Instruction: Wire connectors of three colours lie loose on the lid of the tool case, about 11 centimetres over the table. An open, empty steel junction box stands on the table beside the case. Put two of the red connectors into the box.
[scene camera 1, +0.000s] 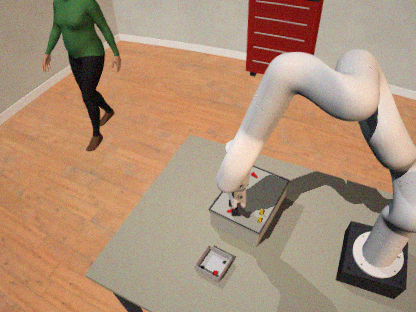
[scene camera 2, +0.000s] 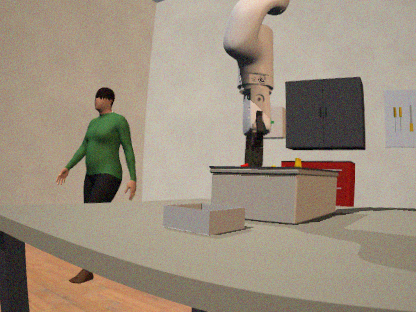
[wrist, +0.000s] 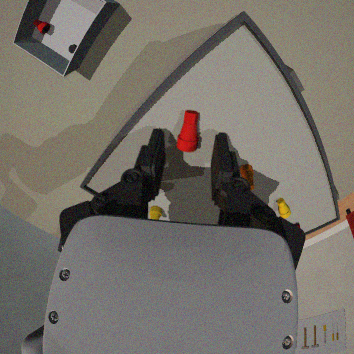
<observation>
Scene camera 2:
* my gripper: 253, 166
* tool case: 286, 195
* steel junction box: 208, 219
</observation>
